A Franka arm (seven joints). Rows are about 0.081 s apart.
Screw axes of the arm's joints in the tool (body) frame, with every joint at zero. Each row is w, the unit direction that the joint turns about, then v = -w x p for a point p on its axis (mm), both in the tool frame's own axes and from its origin. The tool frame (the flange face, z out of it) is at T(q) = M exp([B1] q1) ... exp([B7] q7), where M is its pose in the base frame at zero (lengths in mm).
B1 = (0, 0, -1, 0, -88, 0)
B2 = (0, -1, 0, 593, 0, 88)
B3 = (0, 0, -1, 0, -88, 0)
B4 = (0, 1, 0, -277, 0, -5.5)
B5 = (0, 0, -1, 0, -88, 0)
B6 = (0, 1, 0, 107, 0, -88)
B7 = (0, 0, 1, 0, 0, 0)
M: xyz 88 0 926 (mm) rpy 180 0 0 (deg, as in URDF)
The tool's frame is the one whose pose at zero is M.
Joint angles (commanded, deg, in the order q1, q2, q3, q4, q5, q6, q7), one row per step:
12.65 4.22 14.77 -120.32 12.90 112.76 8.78
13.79 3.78 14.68 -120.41 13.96 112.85 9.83
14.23 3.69 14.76 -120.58 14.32 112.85 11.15
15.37 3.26 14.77 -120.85 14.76 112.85 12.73
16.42 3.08 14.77 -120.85 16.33 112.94 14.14
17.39 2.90 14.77 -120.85 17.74 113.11 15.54
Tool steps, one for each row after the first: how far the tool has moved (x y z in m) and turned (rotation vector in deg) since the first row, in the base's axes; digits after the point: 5 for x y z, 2 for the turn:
-0.00571 0.00941 0.00359 0.57 0.11 -0.57
-0.00906 0.01357 0.00322 0.41 0.48 -1.51
-0.01620 0.02248 0.00513 0.27 0.68 -2.11
-0.02201 0.03230 0.00724 1.06 1.30 -3.29
-0.02735 0.04126 0.00943 1.77 1.83 -4.47

